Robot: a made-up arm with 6 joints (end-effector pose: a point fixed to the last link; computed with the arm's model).
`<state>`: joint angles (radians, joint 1 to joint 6).
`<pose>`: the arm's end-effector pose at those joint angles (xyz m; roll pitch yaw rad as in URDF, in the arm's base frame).
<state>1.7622 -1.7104 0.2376 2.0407 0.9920 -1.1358</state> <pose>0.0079 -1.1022 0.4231 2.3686 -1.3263 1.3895</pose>
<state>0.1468 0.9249 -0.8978 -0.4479 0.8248 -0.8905</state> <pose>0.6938 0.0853 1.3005 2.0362 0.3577 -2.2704</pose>
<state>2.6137 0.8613 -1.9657 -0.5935 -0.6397 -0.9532</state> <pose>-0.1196 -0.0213 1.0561 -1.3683 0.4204 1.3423</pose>
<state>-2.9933 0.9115 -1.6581 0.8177 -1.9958 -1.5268</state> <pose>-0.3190 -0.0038 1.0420 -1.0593 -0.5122 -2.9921</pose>
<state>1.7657 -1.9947 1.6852 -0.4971 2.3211 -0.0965</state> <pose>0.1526 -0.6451 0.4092 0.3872 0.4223 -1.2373</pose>
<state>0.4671 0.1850 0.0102 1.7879 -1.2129 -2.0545</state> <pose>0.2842 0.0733 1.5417 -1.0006 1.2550 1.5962</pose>
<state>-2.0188 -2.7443 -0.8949 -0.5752 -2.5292 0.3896</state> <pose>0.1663 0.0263 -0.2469 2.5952 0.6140 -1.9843</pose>
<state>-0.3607 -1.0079 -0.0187 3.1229 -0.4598 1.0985</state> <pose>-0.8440 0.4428 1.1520 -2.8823 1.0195 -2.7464</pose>
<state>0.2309 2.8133 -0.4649 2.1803 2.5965 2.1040</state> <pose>0.3189 0.2049 -0.2540 3.0164 -0.0861 -0.6580</pose>
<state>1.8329 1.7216 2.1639 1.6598 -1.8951 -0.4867</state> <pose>-0.0319 0.4749 0.2055 1.8270 -0.1284 -1.7634</pose>
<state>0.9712 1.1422 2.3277 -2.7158 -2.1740 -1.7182</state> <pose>0.1631 0.4956 0.6010 2.4096 0.1033 1.2070</pose>
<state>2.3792 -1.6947 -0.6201 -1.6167 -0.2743 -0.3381</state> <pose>0.6851 -0.7659 0.0875 -0.4168 0.3050 1.7470</pose>
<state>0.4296 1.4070 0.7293 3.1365 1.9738 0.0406</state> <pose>0.8378 0.5076 0.6079 3.0698 0.4027 3.0163</pose>
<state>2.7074 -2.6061 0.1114 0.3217 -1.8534 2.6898</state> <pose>0.4016 -0.2005 -0.4109 -1.5817 -0.3944 -1.8745</pose>
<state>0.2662 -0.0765 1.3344 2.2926 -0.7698 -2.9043</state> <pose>0.3939 0.1199 1.2793 1.0279 0.1720 -2.4754</pose>
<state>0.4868 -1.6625 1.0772 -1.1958 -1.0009 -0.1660</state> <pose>-0.9480 -0.3221 0.7507 -2.0883 -0.0170 -1.4713</pose>
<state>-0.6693 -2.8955 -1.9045 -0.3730 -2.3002 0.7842</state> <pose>0.1035 0.0693 -0.0018 2.4820 -0.2166 -0.4851</pose>
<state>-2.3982 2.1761 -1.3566 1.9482 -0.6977 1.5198</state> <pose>-0.6306 -0.6408 0.3642 2.8899 -0.6748 0.1217</pose>
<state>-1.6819 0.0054 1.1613 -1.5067 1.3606 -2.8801</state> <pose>-0.0854 -0.3000 1.3494 -1.7801 -0.0086 -0.9269</pose>
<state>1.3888 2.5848 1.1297 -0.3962 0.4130 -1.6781</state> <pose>0.0171 0.0801 -0.4517 -0.6537 0.3129 1.0767</pose>
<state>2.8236 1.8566 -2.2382 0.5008 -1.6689 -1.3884</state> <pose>-0.3846 0.1600 0.5115 -1.2468 -0.0080 2.3983</pose>
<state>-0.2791 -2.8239 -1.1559 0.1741 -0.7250 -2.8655</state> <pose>0.1742 0.0094 -0.3737 -2.8606 -1.0021 2.3585</pose>
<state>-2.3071 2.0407 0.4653 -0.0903 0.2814 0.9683</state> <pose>-0.4930 -0.6400 -0.2306 -0.2355 -0.1845 0.6149</pose>
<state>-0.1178 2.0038 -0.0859 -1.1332 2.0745 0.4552</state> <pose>0.8220 -0.1382 0.1173 1.6188 -0.7030 1.8430</pose>
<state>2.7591 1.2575 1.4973 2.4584 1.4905 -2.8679</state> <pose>-0.8871 0.1564 0.4729 1.0244 0.9190 1.2810</pose>
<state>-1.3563 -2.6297 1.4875 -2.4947 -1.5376 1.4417</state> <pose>0.0762 0.6650 0.1308 3.0715 -0.1956 2.7573</pose>
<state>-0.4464 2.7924 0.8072 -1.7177 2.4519 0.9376</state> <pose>0.2123 -0.0706 -0.3265 -3.0643 -0.2909 1.4305</pose>
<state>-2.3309 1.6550 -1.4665 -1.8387 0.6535 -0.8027</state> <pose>-0.4668 -0.4952 0.8420 2.3130 0.3242 0.3224</pose>
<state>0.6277 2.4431 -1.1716 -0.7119 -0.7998 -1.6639</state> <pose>0.6015 0.5701 0.1772 -3.1082 -0.1974 -2.0285</pose>
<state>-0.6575 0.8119 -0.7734 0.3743 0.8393 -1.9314</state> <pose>0.6067 -0.3230 1.3660 2.5171 -0.2252 -2.9295</pose>
